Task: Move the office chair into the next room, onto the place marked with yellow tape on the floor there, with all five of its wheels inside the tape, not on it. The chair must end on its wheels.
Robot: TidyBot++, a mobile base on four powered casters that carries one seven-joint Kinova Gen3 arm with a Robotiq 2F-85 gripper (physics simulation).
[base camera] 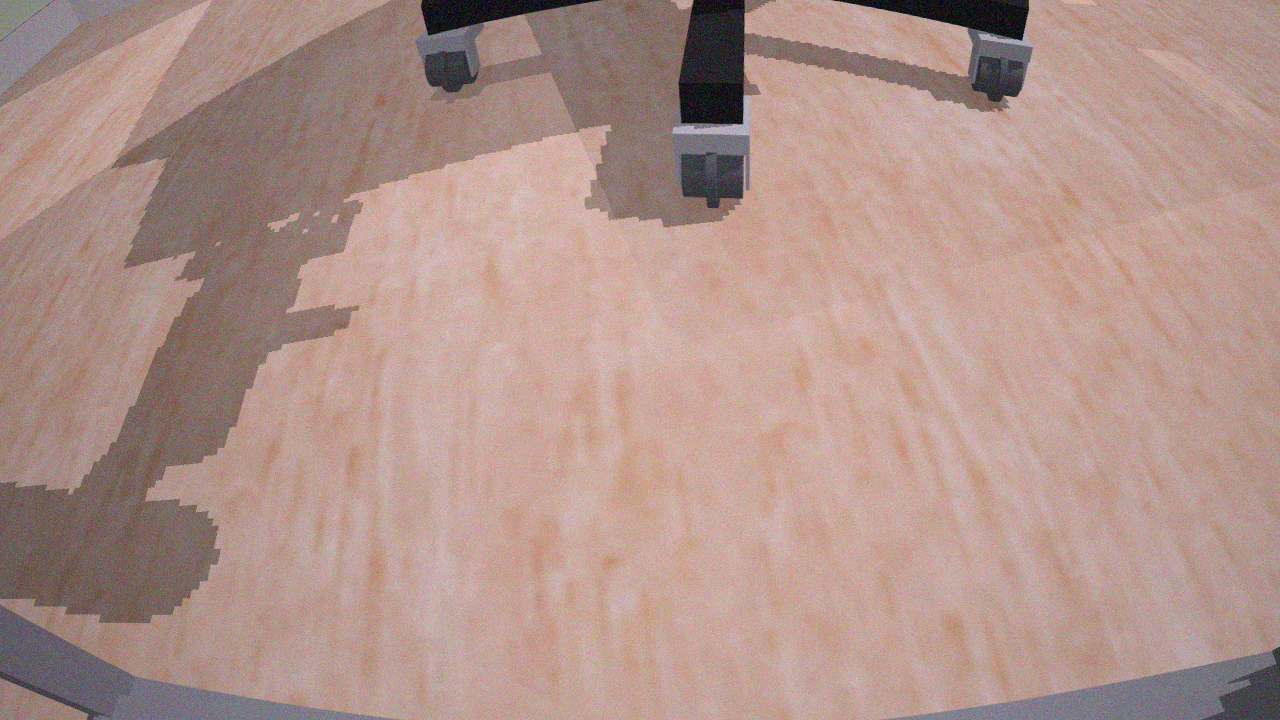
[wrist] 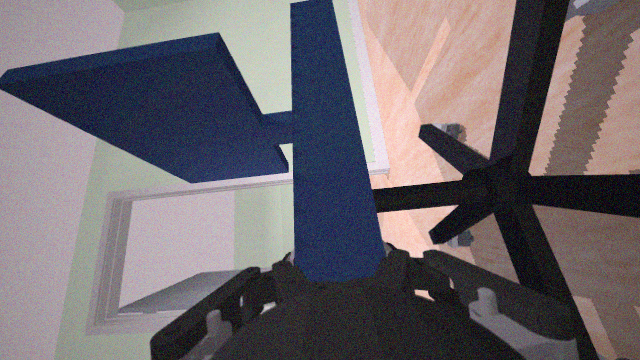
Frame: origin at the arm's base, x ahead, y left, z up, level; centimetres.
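Seen in the pictures: gripper, between the fingertips: (wrist: 338,252).
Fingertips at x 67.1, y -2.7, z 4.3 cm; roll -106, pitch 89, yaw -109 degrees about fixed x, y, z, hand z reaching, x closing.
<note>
Offsets run from my fingertips to a thing's top centre. "*": to the spot under its first point.
The office chair (base camera: 712,62) (wrist: 325,125) stands upright. In the base camera view its black legs end in three visible grey casters on the wood floor at the top. The wrist view is turned sideways: the dark blue seat (wrist: 327,150) runs down the middle, the blue backrest (wrist: 165,110) is at the left, and the black five-legged base {* dz -31.5, dx +17.3, dy -3.9 cm} (wrist: 505,185) is at the right. My gripper (wrist: 338,252) is shut on the near edge of the seat, with a finger on each side. The yellow tape does not show in either view.
A pale green wall (wrist: 250,55) with white skirting (wrist: 367,85) lies beyond the chair. A white-framed opening (wrist: 102,270) shows in the wall at lower left of the wrist view, with a grey slab behind it. The grey rim {* dz -44.0, dx -50.0, dy +28.9 cm} (base camera: 223,701) crosses the bottom of the base camera view.
</note>
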